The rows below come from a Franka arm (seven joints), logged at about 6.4 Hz.
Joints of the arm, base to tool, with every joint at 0 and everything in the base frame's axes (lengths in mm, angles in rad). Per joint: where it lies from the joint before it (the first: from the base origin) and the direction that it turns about. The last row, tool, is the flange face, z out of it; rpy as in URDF.
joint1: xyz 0.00 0.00 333.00 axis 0 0 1
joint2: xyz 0.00 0.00 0.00 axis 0 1 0
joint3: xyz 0.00 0.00 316.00 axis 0 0 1
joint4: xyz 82.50 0.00 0.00 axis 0 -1 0
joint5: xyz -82.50 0.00 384.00 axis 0 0 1
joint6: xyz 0.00 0.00 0.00 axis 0 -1 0
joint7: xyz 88.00 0.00 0.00 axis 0 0 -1
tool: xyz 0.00 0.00 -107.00 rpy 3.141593 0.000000 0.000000
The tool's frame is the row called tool.
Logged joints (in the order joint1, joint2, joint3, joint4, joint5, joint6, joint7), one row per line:
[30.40 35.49 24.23 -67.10 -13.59 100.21 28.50]
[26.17 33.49 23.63 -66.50 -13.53 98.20 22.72]
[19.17 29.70 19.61 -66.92 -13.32 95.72 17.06]
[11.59 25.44 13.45 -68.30 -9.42 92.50 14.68]
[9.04 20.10 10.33 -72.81 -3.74 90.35 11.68]
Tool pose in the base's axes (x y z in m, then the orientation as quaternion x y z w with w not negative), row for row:
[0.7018 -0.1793 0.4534 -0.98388 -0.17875 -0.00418 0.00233]
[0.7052 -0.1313 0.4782 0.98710 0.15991 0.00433 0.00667]
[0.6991 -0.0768 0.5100 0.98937 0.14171 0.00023 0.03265]
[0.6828 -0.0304 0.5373 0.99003 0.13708 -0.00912 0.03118]
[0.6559 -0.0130 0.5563 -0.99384 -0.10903 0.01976 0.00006]
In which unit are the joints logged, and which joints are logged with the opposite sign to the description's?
The joints are logged in degrees. Opposite sign: joint1, joint7.
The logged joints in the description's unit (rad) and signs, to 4 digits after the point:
[-0.5306 0.6194 0.4229 -1.1711 -0.2372 1.7490 -0.4974]
[-0.4568 0.5845 0.4124 -1.1606 -0.2361 1.7139 -0.3965]
[-0.3346 0.5184 0.3423 -1.1680 -0.2325 1.6706 -0.2978]
[-0.2023 0.4440 0.2347 -1.1921 -0.1644 1.6144 -0.2562]
[-0.1578 0.3508 0.1803 -1.2708 -0.0653 1.5769 -0.2039]

